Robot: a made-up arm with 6 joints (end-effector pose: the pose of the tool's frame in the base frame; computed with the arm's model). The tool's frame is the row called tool.
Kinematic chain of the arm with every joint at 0, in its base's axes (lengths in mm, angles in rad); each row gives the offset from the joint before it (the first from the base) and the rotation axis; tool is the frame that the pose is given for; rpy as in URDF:
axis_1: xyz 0 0 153.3 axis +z
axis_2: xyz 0 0 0 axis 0.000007 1 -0.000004
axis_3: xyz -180.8 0 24.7 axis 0.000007 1 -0.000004
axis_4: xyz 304.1 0 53.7 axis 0.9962 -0.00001 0.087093
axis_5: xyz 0 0 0 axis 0.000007 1 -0.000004
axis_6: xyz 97.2 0 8.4 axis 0.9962 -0.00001 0.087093
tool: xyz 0 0 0 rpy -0.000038 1.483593 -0.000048
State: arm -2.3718 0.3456 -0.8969 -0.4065 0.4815 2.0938
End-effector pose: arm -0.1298 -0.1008 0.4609 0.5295 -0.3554 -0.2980 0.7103
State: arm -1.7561 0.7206 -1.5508 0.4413 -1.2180 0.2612
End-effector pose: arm -0.0386 0.0064 0.6290 -0.1361 -0.2940 -0.5418 0.7756
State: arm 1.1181 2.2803 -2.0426 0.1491 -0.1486 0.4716
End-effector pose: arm 0.2391 0.4867 0.2545 -0.1674 0.6883 0.5338 0.4618
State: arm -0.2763 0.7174 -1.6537 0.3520 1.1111 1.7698
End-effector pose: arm 0.1137 -0.0009 0.5617 0.5944 0.4197 0.5752 0.3738
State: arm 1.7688 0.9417 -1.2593 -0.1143 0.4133 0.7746
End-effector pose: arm -0.0513 0.2785 0.4593 -0.3565 0.6131 0.6561 0.2579
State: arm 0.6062 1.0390 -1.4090 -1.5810 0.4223 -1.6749
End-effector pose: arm 0.2475 0.1228 0.5213 -0.5446 -0.0150 -0.8332 0.0950
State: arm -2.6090 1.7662 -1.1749 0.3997 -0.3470 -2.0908
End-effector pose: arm -0.3829 -0.2107 0.1833 -0.3706 -0.6728 0.5020 0.3975
